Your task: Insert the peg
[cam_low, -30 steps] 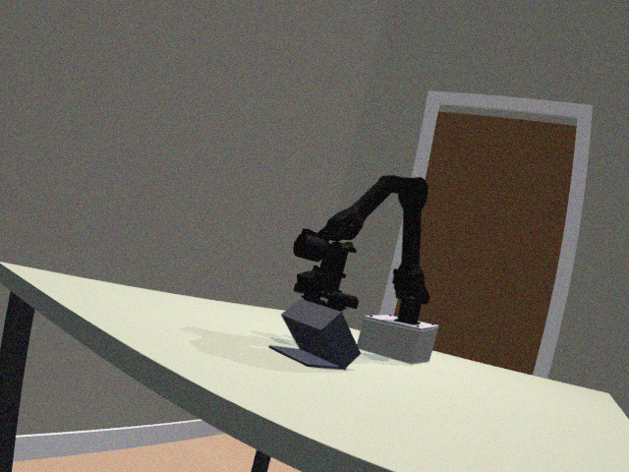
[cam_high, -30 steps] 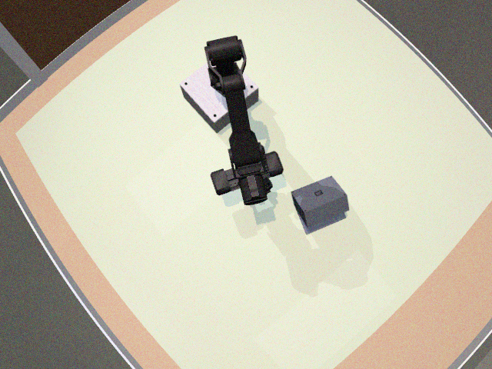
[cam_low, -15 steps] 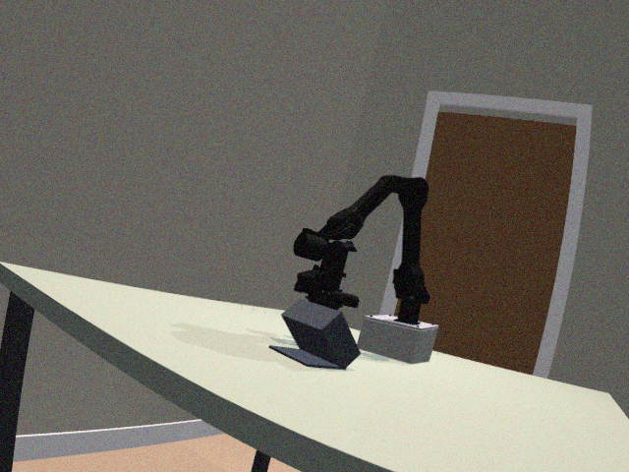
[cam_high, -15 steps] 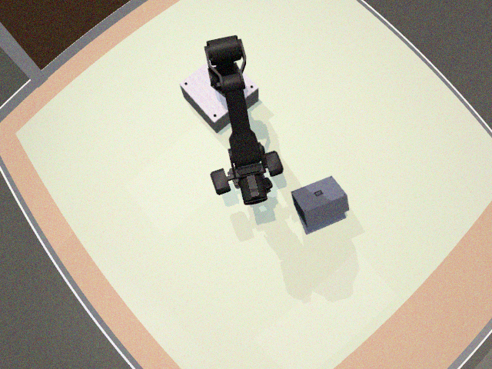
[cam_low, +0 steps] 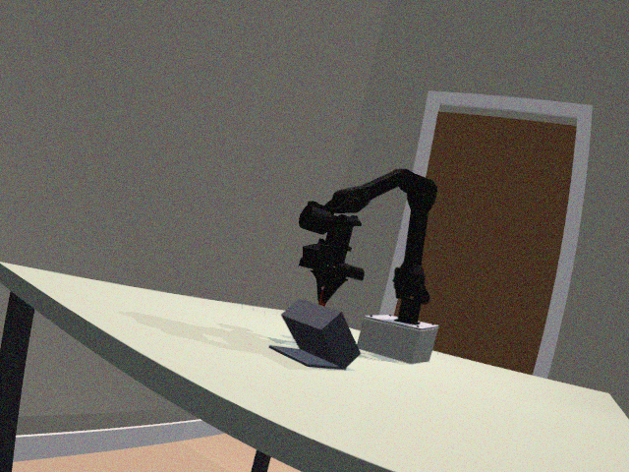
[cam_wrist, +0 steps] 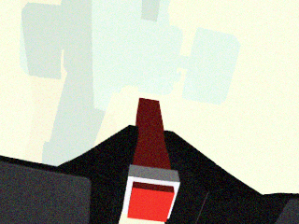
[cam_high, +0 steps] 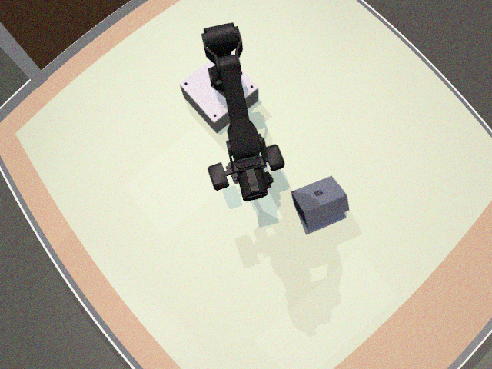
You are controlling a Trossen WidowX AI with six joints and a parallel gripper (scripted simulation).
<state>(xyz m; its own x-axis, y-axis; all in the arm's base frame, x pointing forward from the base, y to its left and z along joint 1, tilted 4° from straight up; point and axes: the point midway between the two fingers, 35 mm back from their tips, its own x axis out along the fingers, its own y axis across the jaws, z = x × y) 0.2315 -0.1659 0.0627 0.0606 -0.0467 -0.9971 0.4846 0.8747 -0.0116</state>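
Right now the grey sloped panel is 190 mm ahead of my gripper tip, 90 mm to the left of it and 50 mm below it. Round my gripper tip: flat foot plate (210 mm ahead, 80 mm to the left, 100 mm below); then red square peg (20 mm above).
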